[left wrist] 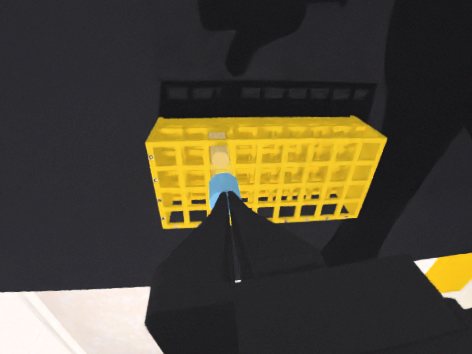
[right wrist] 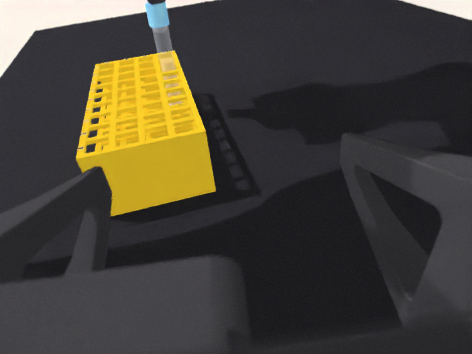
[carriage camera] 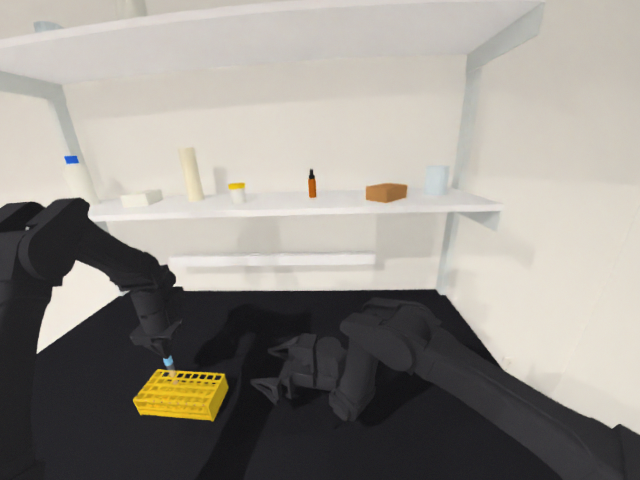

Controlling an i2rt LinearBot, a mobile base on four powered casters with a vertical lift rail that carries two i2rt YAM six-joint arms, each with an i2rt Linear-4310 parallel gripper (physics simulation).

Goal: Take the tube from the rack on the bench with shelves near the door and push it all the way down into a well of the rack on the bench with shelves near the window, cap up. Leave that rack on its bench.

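Frame: origin at the left arm's base, x ahead, y left, z up, level; millimetres.
Seen in the pictures: left gripper, fingertip midpoint: (left wrist: 227, 200) (right wrist: 157, 3) (carriage camera: 167, 356); right gripper, fingertip midpoint: (right wrist: 224, 163) (carriage camera: 259, 365).
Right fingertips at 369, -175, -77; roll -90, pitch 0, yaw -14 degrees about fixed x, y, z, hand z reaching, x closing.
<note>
Pixels of each thing's top centre, then the offset from my right fingertips to it, as dx, dy, dz. "*": a spot on its surface instead. Level surfaces: height alone.
- light-blue cap at its top centre: (left wrist: 223, 204) (carriage camera: 166, 357) +17, +247, +18
- yellow rack at its top centre: (left wrist: 268, 186) (right wrist: 138, 90) (carriage camera: 180, 386) -20, +207, -44
- black bench top at its surface level: dz -101
- white shelf at its surface level: dz +356
- amber dropper bottle at a spot on its surface: (carriage camera: 312, 186) * +344, -154, +393
- brown box at a spot on its surface: (carriage camera: 386, 192) * +213, -362, +386
- yellow-lidded jar at a spot on its surface: (carriage camera: 237, 193) * +291, +79, +390
The tube, with a light-blue cap (carriage camera: 168, 361) (left wrist: 223, 184) (right wrist: 158, 15) on top, stands partly in a back-row well of the yellow rack (carriage camera: 175, 411) (left wrist: 265, 121) (right wrist: 160, 175), third column from the left in the left wrist view. Clear body shows between cap and rack top; it leans slightly in the right wrist view. My left gripper (carriage camera: 165, 354) (left wrist: 227, 200) is shut and empty, its closed fingertips at the top of the cap and hiding part of it. My right gripper (carriage camera: 262, 366) (right wrist: 224, 163) is open and empty, right of the rack in the carriage view.
The rack sits on the black bench top (carriage camera: 103, 439) (left wrist: 75, 150) (right wrist: 310, 55). A white shelf (carriage camera: 279, 205) behind holds an amber dropper bottle (carriage camera: 312, 186), a brown box (carriage camera: 386, 192) and a yellow-lidded jar (carriage camera: 237, 193). Another shelf (carriage camera: 268, 36) hangs above.
</note>
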